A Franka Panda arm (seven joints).
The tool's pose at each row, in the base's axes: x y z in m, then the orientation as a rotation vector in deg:
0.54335, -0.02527, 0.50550, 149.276, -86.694, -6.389
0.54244, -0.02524, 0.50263, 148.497, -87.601, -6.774
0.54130, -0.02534, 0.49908, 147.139, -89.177, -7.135
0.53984, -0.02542, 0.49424, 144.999, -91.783, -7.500
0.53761, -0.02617, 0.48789, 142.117, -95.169, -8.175
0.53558, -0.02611, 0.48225, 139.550, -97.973, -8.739
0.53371, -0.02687, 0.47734, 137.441, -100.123, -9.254
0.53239, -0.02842, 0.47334, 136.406, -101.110, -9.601
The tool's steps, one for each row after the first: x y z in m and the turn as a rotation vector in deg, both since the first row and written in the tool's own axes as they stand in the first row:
-0.00048, 0.00035, 0.00295, -0.303, -0.181, 0.768
-0.00095, 0.00086, 0.00662, -0.725, -0.324, 2.120
-0.00161, 0.00144, 0.01160, -1.230, -0.490, 4.335
-0.00206, 0.00280, 0.01822, -1.940, -0.838, 7.253
-0.00311, 0.00369, 0.02405, -2.588, -1.109, 9.751
-0.00338, 0.00495, 0.02920, -3.163, -1.346, 11.727
-0.00269, 0.00626, 0.03343, -3.493, -1.508, 12.659

